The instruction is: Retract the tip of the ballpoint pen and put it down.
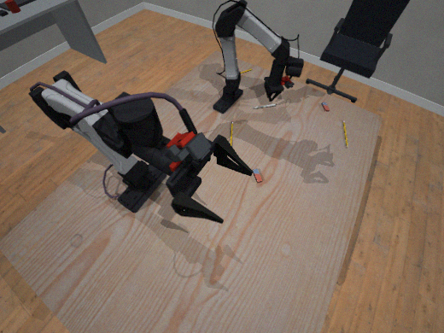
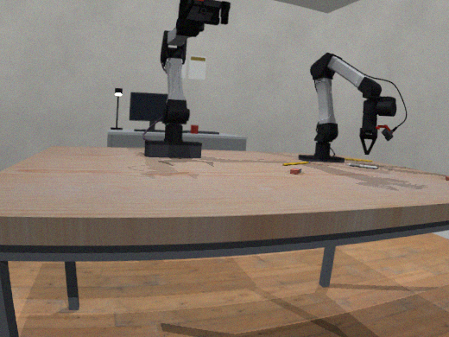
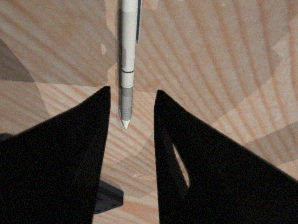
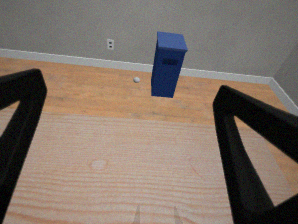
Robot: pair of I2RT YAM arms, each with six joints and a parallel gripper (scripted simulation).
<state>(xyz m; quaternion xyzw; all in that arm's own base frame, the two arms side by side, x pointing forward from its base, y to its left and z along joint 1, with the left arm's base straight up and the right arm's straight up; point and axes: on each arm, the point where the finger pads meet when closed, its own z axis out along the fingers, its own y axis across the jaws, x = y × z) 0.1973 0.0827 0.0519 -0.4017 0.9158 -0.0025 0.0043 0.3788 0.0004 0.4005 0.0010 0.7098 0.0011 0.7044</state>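
Right now my left hand is 1 cm past the ballpoint pen and 6 cm above it.
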